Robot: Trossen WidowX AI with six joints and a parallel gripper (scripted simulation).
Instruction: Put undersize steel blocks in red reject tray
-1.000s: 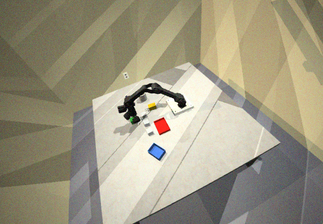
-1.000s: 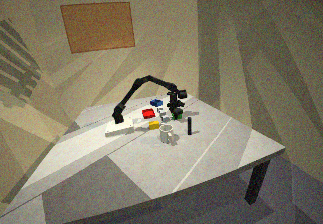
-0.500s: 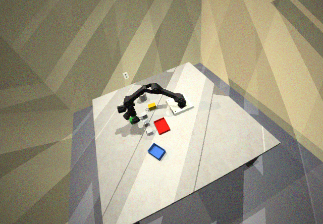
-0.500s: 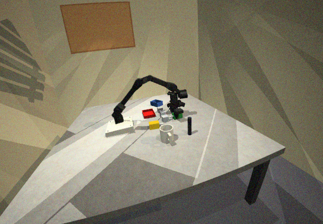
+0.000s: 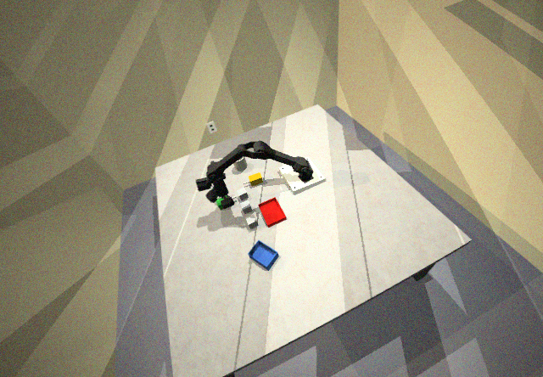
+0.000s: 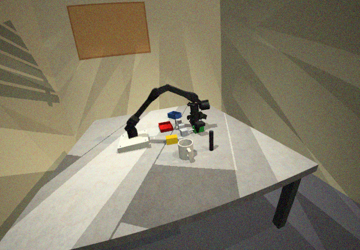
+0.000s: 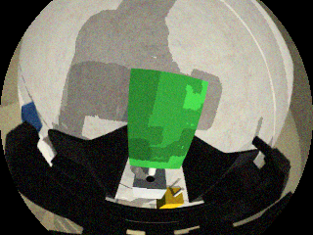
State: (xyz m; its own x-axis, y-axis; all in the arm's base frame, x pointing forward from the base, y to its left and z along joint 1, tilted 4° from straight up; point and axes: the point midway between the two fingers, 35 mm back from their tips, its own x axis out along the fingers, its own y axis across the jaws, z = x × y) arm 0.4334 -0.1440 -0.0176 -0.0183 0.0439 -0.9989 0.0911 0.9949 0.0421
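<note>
Right now my gripper tip is 10 mm past the green GO gauge and 20 mm below it. From my gripper tip the other things lie so: black cylinder: 40 mm behind, 240 mm to the right, 50 mm above; yellow block: 180 mm behind, 40 mm to the right, 10 mm above; steel block: 70 mm behind, 100 mm to the left, 10 mm above.
</note>
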